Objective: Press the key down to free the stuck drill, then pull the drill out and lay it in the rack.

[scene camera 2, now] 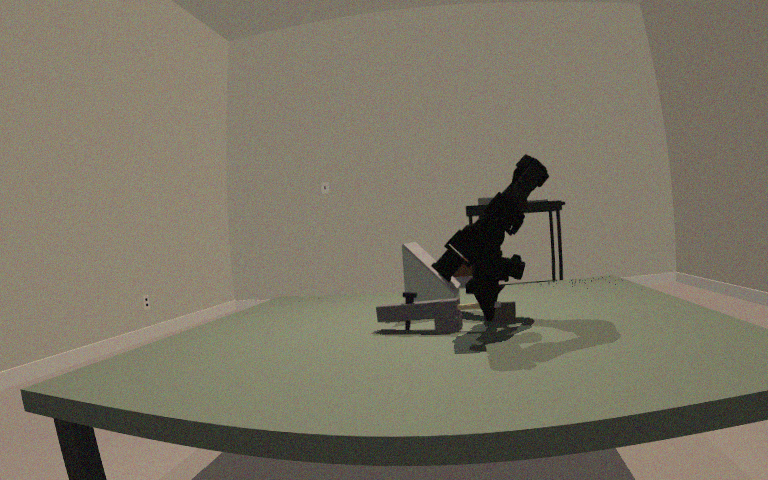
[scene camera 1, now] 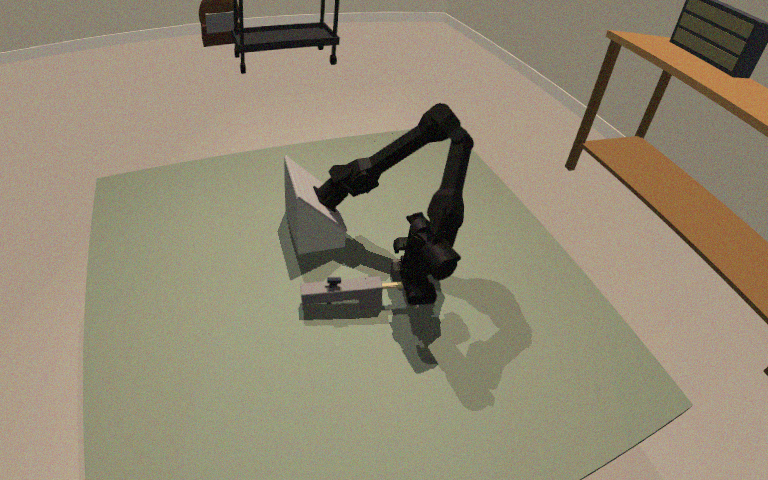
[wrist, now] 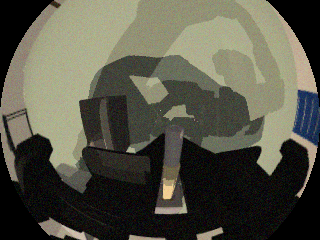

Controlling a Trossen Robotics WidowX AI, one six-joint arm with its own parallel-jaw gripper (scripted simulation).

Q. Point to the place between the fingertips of my gripper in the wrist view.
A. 169,137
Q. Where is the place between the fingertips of my gripper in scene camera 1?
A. At 408,293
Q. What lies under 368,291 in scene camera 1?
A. A grey block.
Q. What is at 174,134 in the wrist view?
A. A drill.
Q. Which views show my gripper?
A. Scene camera 2, scene camera 1 and the wrist view: all of them.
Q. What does my gripper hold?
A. A drill.
